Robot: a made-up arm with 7 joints.
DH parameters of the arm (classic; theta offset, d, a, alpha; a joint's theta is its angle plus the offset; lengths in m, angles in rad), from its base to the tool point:
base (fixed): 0 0 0 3.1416
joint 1: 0 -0.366 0 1.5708
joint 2: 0 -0.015 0 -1.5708
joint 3: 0 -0.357 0 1.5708
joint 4: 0 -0.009 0 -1.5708
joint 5: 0 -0.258 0 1.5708
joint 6: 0 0 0 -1.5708
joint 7: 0 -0.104 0 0
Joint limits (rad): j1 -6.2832..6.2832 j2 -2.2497..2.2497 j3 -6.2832..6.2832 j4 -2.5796..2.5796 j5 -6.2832..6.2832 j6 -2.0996..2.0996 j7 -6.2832..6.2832
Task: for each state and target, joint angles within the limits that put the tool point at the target. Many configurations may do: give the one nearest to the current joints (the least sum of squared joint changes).
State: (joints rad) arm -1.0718 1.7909 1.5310 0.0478 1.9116 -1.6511 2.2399
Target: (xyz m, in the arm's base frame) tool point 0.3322 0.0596 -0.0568
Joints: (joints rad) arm -0.6691 2.2497 1.1970 0.7291 2.0457 -1.8580 2.2399
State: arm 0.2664 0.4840 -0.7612 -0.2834 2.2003 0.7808 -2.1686
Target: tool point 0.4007 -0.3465 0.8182
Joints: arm 0.4716 0.8725 -0.8330 -0.1698 2.1597 0.6821 -2.1686
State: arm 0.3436 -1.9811 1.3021 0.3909 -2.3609 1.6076 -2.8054
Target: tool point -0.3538 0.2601 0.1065
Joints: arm 0.2391 -2.1064 1.2530 -0.6218 -2.5379 2.0996 -2.8054
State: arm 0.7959 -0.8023 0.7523 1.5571 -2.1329 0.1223 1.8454
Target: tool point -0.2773 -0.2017 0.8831
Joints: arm 0.3748 -0.6532 1.0149 1.1077 -2.1458 0.0801 1.8454
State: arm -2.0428 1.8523 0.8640 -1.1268 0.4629 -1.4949 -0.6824
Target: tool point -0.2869 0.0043 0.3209
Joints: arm -2.3413 2.0627 1.1562 -1.8347 0.4523 -1.5975 -0.6824
